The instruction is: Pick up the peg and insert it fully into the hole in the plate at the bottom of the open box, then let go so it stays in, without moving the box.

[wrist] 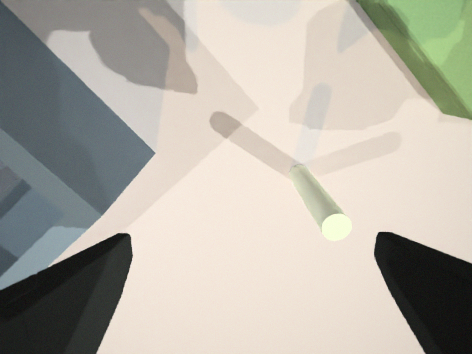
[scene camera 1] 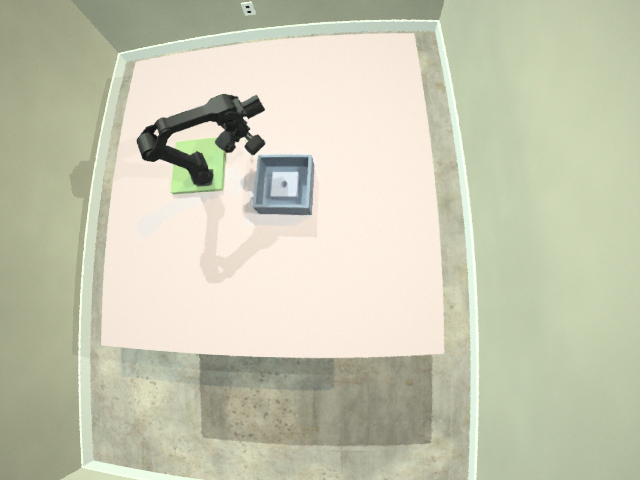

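Where they show: gripper, fingertip midpoint: (wrist: 254, 244) (scene camera 1: 247, 142); arm's base, link origin: (scene camera 1: 204, 177).
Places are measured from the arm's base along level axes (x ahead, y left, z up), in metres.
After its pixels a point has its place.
A pale green peg (wrist: 315, 196) @[x 0.162, y 0.123, z 0.032 m] stands upright on the table in the wrist view, right of centre and nearer the right finger. In the scene view I cannot make it out clearly. My gripper (scene camera 1: 240, 144) @[x 0.187, y 0.095, z 0.085 m] (wrist: 254, 244) @[x 0.187, y 0.095, z 0.085 m] is open and empty, above the table; the peg's top shows ahead of the line between the fingertips. The blue-grey open box (scene camera 1: 283, 210) @[x 0.319, y -0.141, z 0.034 m] (wrist: 65, 105) @[x 0.223, y 0.002, z 0.021 m] stands to the right of the gripper in the scene view and at the left in the wrist view. The white plate (scene camera 1: 278, 192) @[x 0.298, y -0.077, z 0.033 m] with its dark hole (scene camera 1: 283, 183) @[x 0.312, y -0.042, z 0.026 m] lies at the box bottom.
A green base slab (scene camera 1: 180, 178) @[x -0.104, y 0.002, z 0.000 m] (wrist: 425, 60) @[x 0.067, y 0.118, z -0.001 m] lies under the arm's base, left of the box in the scene view and at the top right in the wrist view. The peg stands between slab and box. The pale table (scene camera 1: 336, 284) @[x 0.499, y -0.384, z -0.025 m] extends around them.
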